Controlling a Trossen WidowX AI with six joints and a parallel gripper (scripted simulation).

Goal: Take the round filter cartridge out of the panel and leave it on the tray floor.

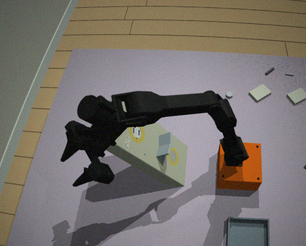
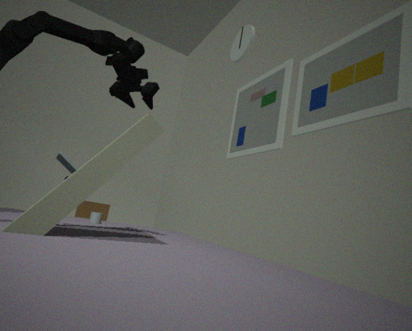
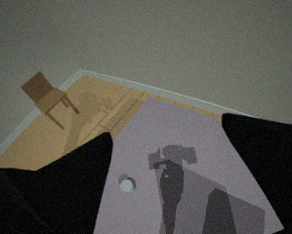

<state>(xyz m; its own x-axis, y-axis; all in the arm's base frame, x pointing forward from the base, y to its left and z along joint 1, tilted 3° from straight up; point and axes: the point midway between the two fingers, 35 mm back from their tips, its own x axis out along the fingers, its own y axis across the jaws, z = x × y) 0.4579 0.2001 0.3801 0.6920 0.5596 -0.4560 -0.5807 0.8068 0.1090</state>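
My gripper tip is now 11 cm past the round filter cartridge, 26 cm to the left of it and 22 cm above it. From my gripper tip the other things lie so: grey tray 53 cm behind, 5 cm to the left, 45 cm below; service panel 16 cm behind, 25 cm to the right, 30 cm below.
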